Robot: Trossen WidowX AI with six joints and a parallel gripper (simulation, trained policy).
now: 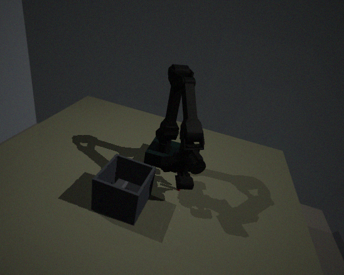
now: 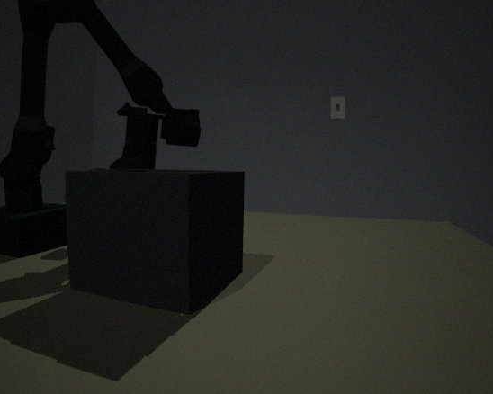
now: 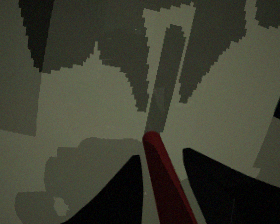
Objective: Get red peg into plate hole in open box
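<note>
My gripper tip is 150 mm short of the pale plate, 180 mm to the left of it and 20 mm below it. From my gripper tip the other things lie so: red peg (10 mm above).
</note>
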